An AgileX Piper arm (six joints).
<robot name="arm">
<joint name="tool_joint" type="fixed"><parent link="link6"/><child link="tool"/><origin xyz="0 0 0" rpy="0 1.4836 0"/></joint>
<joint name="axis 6" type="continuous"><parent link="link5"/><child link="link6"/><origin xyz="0.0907 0 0.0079"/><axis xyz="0.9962 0 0.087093"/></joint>
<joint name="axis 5" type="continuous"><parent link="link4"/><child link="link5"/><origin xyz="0 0 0"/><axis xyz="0 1 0"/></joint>
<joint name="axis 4" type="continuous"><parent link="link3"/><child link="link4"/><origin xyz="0.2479 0 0.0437"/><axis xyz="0.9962 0 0.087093"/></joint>
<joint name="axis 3" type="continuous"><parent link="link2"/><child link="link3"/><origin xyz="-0.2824 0 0.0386"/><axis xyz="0 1 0"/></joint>
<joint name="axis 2" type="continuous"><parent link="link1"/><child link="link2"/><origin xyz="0 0 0"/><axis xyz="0 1 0"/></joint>
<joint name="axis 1" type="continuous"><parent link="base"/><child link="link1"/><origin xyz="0 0 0.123"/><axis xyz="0 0 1"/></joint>
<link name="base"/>
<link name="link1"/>
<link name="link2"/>
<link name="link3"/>
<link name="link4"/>
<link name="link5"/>
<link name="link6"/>
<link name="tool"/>
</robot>
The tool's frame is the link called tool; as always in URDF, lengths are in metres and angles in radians. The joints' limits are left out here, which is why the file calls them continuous.
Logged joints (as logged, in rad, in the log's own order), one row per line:
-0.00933 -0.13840 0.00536 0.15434 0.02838 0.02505
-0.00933 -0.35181 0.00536 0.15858 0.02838 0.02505
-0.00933 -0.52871 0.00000 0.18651 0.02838 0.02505
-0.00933 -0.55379 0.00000 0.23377 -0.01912 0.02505
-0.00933 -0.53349 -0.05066 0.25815 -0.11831 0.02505
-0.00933 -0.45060 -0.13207 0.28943 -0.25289 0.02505
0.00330 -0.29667 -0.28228 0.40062 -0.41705 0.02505
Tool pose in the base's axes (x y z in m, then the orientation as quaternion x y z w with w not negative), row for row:
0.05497 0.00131 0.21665 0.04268 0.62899 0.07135 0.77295
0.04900 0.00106 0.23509 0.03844 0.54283 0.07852 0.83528
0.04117 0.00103 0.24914 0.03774 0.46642 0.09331 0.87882
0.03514 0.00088 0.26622 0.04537 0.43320 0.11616 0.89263
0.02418 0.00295 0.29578 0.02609 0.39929 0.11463 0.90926
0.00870 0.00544 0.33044 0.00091 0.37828 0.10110 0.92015
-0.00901 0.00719 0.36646 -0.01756 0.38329 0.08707 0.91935
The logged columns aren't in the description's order. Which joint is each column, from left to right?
Columns, left to right: axis 2, axis 5, axis 4, axis 6, axis 3, axis 1.
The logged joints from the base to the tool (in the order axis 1, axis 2, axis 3, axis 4, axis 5, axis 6), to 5 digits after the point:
0.02505 -0.00933 0.02838 0.00536 -0.13840 0.15434
0.02505 -0.00933 0.02838 0.00536 -0.35181 0.15858
0.02505 -0.00933 0.02838 0.00000 -0.52871 0.18651
0.02505 -0.00933 -0.01912 0.00000 -0.55379 0.23377
0.02505 -0.00933 -0.11831 -0.05066 -0.53349 0.25815
0.02505 -0.00933 -0.25289 -0.13207 -0.45060 0.28943
0.02505 0.00330 -0.41705 -0.28228 -0.29667 0.40062

